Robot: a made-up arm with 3 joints. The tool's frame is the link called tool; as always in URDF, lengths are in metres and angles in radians.
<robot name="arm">
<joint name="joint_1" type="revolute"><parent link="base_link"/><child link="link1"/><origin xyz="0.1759 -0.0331 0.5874"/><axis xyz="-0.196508 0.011 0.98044"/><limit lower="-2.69" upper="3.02"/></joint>
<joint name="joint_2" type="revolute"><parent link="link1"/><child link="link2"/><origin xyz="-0.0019 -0.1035 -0.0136"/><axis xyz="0 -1 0"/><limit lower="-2.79" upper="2.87"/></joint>
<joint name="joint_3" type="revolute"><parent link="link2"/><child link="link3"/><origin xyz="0.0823 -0.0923 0.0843"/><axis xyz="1 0 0"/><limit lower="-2.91" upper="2.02"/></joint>
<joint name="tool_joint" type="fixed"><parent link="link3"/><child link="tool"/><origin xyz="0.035 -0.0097 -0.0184" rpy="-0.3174 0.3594 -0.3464"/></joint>
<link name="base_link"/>
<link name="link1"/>
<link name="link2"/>
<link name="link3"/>
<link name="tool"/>
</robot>
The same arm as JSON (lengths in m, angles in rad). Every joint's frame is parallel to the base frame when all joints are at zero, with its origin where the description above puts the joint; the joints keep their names.
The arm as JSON. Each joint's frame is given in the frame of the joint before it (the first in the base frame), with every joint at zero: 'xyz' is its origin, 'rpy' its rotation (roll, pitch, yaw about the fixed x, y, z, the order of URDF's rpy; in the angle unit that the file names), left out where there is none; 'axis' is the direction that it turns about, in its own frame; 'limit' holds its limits. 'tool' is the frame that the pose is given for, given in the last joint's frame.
{"units": {"length": "m", "angle": "rad"}, "joints": [
  {"name": "joint_1", "type": "revolute", "origin": {"xyz": [0.1759, -0.0331, 0.5874]}, "axis": [-0.196508, 0.011, 0.98044], "limit": {"lower": -2.69, "upper": 3.02}},
  {"name": "joint_2", "type": "revolute", "origin": {"xyz": [-0.0019, -0.1035, -0.0136]}, "axis": "-y", "limit": {"lower": -2.79, "upper": 2.87}},
  {"name": "joint_3", "type": "revolute", "origin": {"xyz": [0.0823, -0.0923, 0.0843]}, "axis": "+x", "limit": {"lower": -2.91, "upper": 2.02}}
], "tool": {"origin": {"xyz": [0.035, -0.0097, -0.0184], "rpy": [-0.3174, 0.3594, -0.3464]}}}

